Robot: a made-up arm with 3 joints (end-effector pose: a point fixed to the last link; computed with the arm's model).
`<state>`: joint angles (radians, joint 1 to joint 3).
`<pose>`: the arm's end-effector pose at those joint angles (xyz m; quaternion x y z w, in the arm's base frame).
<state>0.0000 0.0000 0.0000</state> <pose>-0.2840 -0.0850 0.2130 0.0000 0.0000 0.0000 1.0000</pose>
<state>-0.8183 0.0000 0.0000</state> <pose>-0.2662 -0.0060 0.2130 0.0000 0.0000 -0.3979 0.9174</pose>
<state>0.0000 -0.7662 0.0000</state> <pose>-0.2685 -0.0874 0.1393 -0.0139 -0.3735 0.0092 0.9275</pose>
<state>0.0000 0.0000 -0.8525</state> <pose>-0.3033 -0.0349 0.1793 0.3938 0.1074 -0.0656 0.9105</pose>
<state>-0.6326 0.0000 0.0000</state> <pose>-0.2759 -0.0222 0.2130 0.0000 0.0000 -0.3111 0.9504</pose>
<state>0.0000 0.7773 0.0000</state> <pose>-0.2433 -0.0849 0.2776 0.0140 0.3785 -0.0094 0.9254</pose>
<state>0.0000 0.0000 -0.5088</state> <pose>-0.2955 -0.0586 0.1873 0.2397 0.0653 -0.0399 0.9678</pose>
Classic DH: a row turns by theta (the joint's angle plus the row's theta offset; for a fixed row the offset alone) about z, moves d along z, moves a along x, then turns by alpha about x. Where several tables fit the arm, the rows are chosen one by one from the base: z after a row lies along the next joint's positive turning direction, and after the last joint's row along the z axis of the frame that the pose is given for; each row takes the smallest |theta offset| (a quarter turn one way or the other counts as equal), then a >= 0, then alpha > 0; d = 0 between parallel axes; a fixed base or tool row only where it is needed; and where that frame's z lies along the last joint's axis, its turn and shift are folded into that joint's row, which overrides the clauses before.
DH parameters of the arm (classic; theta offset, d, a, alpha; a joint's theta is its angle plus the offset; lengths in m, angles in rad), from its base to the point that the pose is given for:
base (fixed): 0.3444 0 -0.1955 0
joint 1: -0.3815 0.195 0 -1.5956
joint 2: -1.4117 0.0768 0.0417 1.8742
joint 3: -1.5468 0.1327 0.0643 -1.4115
tool (fixed): 1.3045 -0.0423 0 0

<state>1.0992 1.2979 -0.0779</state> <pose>-0.1761 -0.0876 0.2961 -0.2779 0.5462 0.3763 0.6949</pose>
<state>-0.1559 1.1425 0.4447</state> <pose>-0.1837 -0.0977 0.2987 -0.1012 0.4901 0.0616 0.8636</pose>
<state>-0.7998 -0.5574 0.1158</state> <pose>-0.2686 -0.0139 0.1657 -0.1730 -0.2408 -0.3713 0.8799</pose>
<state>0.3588 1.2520 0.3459</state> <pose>-0.1649 -0.0912 0.2965 -0.1913 0.5163 0.2489 0.7968</pose>
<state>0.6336 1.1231 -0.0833</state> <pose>-0.2013 -0.0987 0.2920 -0.1209 0.5289 0.2237 0.8097</pose>
